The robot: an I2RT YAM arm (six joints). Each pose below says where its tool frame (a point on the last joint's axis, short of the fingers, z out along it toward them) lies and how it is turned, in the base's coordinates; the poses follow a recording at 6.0 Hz.
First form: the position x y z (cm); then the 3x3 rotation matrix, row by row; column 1 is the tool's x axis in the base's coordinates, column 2 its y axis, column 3 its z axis. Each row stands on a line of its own.
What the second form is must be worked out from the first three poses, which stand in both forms.
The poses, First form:
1:
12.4 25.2 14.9
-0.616 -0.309 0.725
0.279 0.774 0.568
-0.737 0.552 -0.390
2:
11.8 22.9 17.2
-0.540 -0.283 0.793
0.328 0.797 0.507
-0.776 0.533 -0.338
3:
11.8 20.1 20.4
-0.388 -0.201 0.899
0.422 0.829 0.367
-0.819 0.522 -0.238
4:
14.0 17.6 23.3
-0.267 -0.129 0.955
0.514 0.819 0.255
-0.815 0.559 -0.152
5:
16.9 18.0 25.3
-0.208 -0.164 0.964
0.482 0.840 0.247
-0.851 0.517 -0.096
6:
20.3 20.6 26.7
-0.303 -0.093 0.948
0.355 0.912 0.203
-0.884 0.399 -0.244
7:
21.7 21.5 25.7
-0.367 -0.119 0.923
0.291 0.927 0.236
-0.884 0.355 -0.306
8:
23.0 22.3 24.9
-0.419 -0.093 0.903
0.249 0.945 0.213
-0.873 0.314 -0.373
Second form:
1: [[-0.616 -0.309 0.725 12.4], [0.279 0.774 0.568 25.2], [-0.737 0.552 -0.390 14.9], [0 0 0 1]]
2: [[-0.540 -0.283 0.793 11.8], [0.328 0.797 0.507 22.9], [-0.776 0.533 -0.338 17.2], [0 0 0 1]]
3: [[-0.388 -0.201 0.899 11.8], [0.422 0.829 0.367 20.1], [-0.819 0.522 -0.238 20.4], [0 0 0 1]]
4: [[-0.267 -0.129 0.955 14.0], [0.514 0.819 0.255 17.6], [-0.815 0.559 -0.152 23.3], [0 0 0 1]]
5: [[-0.208 -0.164 0.964 16.9], [0.482 0.840 0.247 18.0], [-0.851 0.517 -0.096 25.3], [0 0 0 1]]
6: [[-0.303 -0.093 0.948 20.3], [0.355 0.912 0.203 20.6], [-0.884 0.399 -0.244 26.7], [0 0 0 1]]
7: [[-0.367 -0.119 0.923 21.7], [0.291 0.927 0.236 21.5], [-0.884 0.355 -0.306 25.7], [0 0 0 1]]
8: [[-0.419 -0.093 0.903 23.0], [0.249 0.945 0.213 22.3], [-0.873 0.314 -0.373 24.9], [0 0 0 1]]
